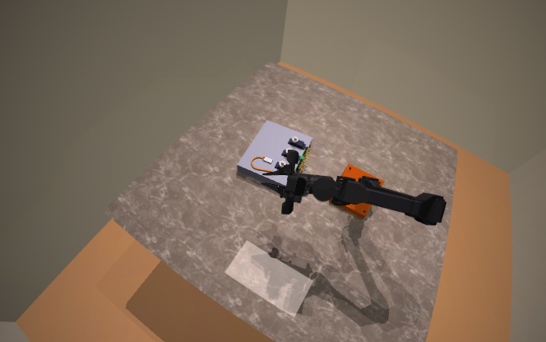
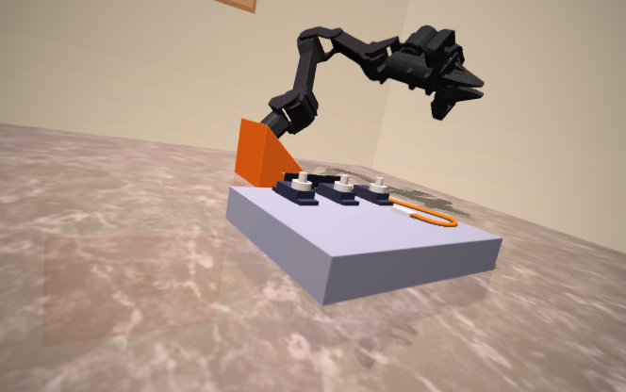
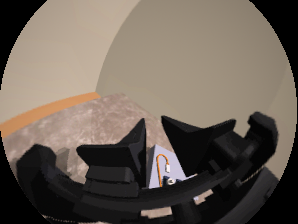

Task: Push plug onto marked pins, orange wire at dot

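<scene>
Now: the green band 29 cm to the right of my gripper tip, 19 cm below it and 2 cm behind it. Also, from my gripper tip: grey printed holder: 27 cm to the right, 24 cm below, 14 cm ahead.
</scene>
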